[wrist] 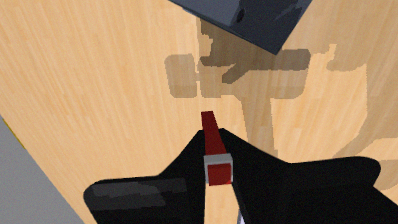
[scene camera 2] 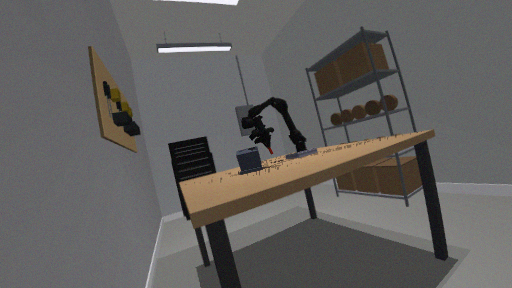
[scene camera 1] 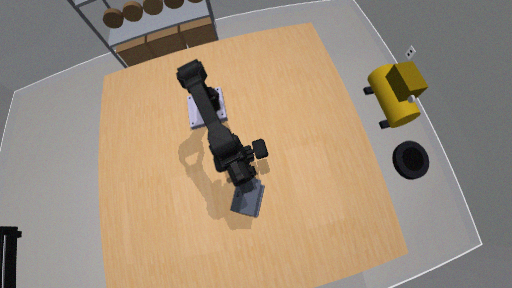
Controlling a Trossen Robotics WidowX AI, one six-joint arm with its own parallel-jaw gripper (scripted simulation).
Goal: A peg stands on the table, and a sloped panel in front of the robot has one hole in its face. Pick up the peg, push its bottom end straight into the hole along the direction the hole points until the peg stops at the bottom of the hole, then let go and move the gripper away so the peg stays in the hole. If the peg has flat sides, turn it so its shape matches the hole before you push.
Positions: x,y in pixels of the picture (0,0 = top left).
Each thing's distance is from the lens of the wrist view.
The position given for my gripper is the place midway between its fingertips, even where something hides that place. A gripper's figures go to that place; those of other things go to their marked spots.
my gripper [wrist: 211,134]: 0.11 m
red peg [wrist: 218,164]: 0.08 m
